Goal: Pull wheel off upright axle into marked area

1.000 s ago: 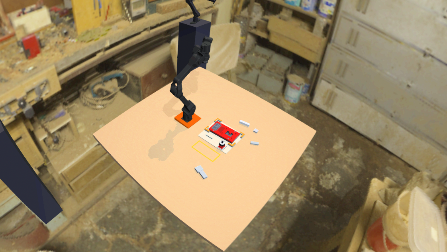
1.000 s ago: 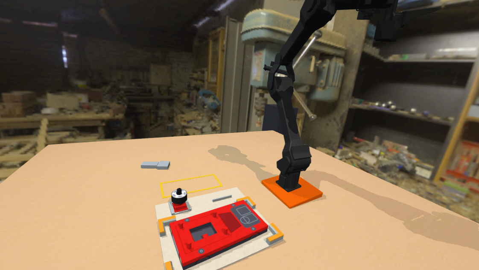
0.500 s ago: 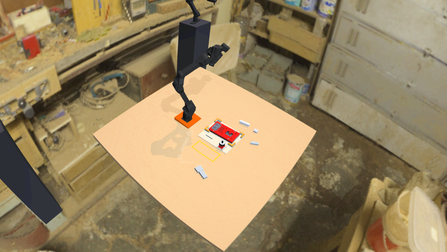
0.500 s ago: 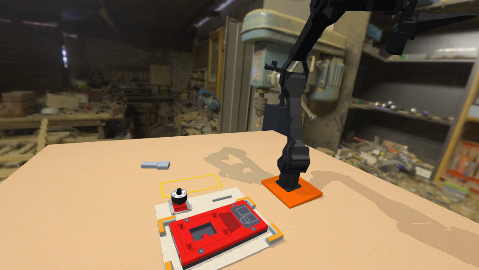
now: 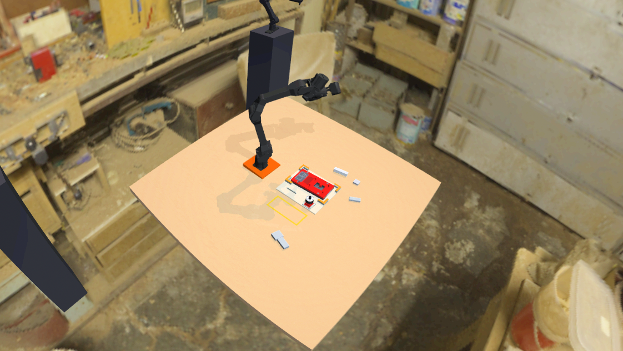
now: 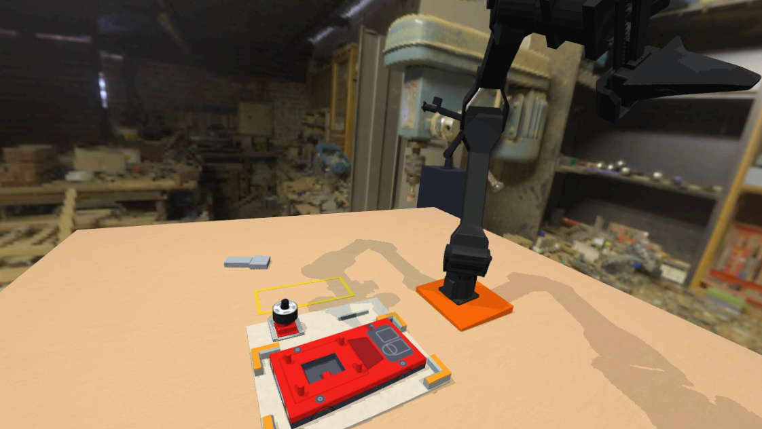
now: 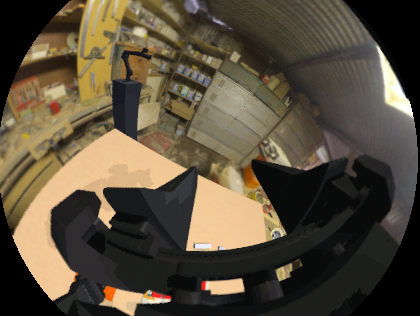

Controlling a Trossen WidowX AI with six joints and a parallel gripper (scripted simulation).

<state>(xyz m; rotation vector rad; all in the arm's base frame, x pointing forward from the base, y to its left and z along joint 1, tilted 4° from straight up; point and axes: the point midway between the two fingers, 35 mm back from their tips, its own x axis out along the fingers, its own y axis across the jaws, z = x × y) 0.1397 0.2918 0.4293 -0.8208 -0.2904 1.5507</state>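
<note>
Right now my gripper tip is 19 cm short of the wheel, 38 cm to the left of it and 37 cm above it. The rest, counted from my gripper tip: black upright axle 19 cm ahead, 38 cm to the right, 38 cm below.
</note>
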